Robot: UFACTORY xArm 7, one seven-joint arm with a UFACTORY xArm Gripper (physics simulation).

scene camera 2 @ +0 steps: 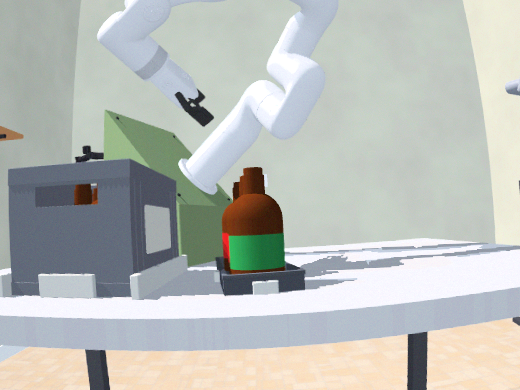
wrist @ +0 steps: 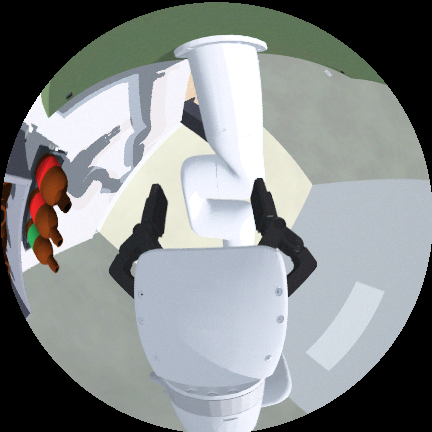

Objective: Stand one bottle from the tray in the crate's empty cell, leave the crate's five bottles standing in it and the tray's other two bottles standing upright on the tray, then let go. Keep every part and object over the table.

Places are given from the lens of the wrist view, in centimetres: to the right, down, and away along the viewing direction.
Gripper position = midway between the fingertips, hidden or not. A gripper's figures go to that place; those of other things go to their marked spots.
my gripper (wrist: 207,188): -1, -3, 14
red-label brown bottle (wrist: 44,216): -34, 0, 12
